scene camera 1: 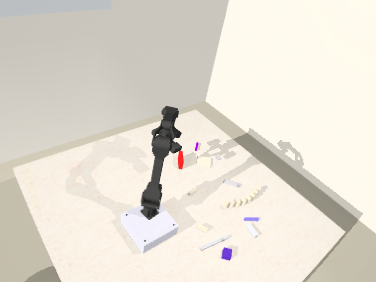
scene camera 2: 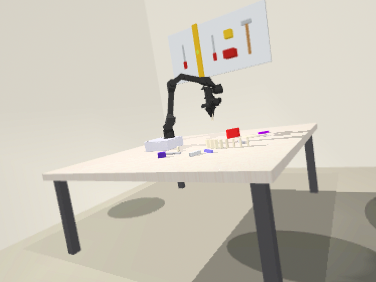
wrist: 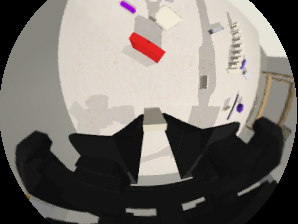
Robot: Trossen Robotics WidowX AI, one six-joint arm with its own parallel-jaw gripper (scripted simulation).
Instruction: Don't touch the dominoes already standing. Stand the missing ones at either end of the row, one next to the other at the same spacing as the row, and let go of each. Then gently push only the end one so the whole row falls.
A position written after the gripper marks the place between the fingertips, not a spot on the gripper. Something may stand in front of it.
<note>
The gripper (wrist: 153, 116) holds a cream domino.
</note>
